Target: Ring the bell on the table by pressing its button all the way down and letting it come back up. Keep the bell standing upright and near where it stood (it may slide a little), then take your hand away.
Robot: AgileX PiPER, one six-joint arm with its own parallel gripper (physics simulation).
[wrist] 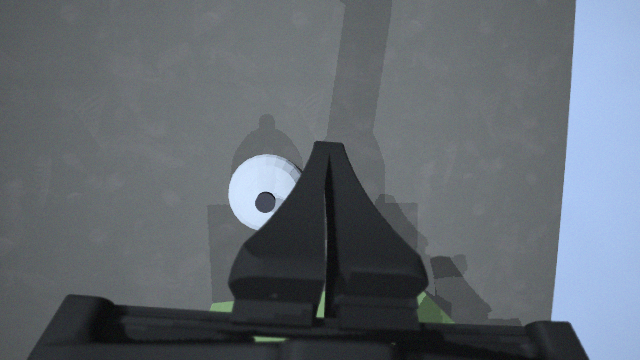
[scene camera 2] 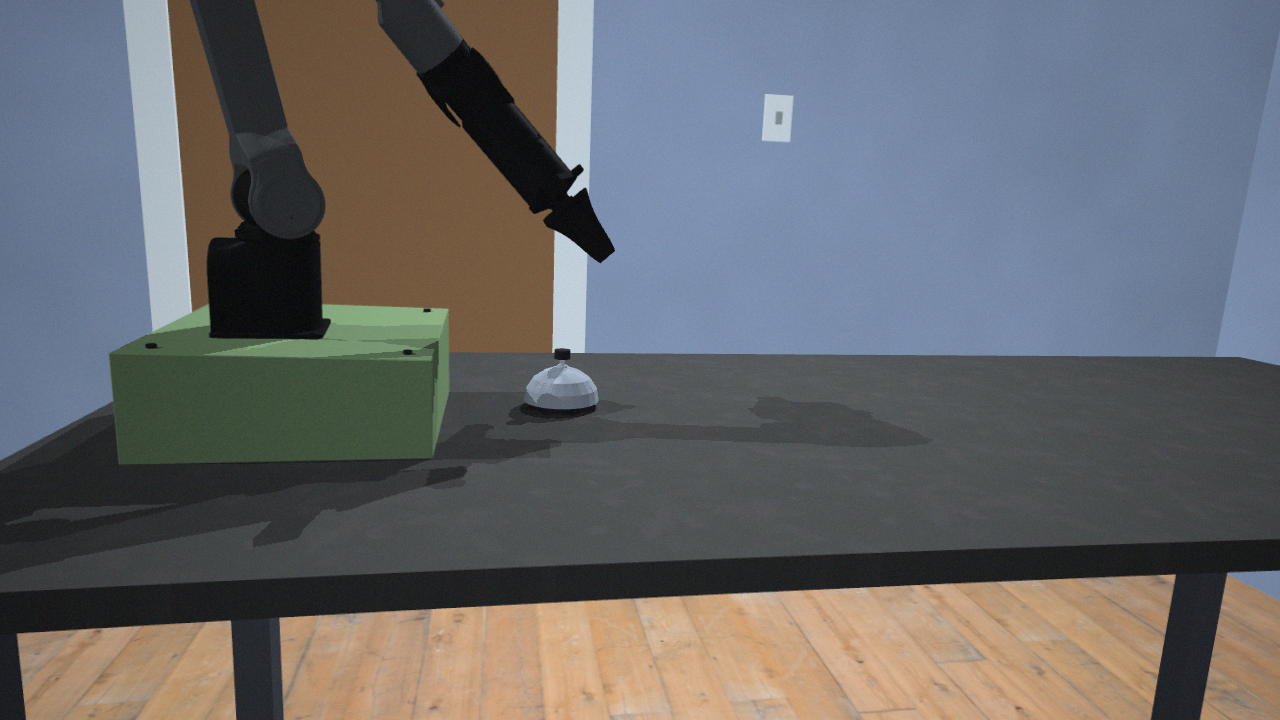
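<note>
The bell, a pale silver dome (scene camera 2: pixel 562 388) (wrist: pixel 250 185), stands upright on the dark table (scene camera 2: pixel 895 501) (wrist: pixel 150 100), to the right of the green block in the scene view. Its dark button (scene camera 2: pixel 562 353) (wrist: pixel 265 202) sticks up from the top. My gripper (scene camera 2: pixel 606 256) (wrist: pixel 327 157) is shut with its fingertips together and holds nothing. In the scene view it hangs well above the bell, tilted down and a little to the right of it. In the wrist view the bell lies left of the fingertips, and the left finger hides its lower right part.
A green block (scene camera 2: pixel 277 407) carries the arm's base (scene camera 2: pixel 264 286) at the left of the table. Shadows of the arm fall across the table around the bell. Behind the table are a brown door (scene camera 2: pixel 375 268) and a blue wall (scene camera 2: pixel 939 223) with a white switch plate (scene camera 2: pixel 777 102).
</note>
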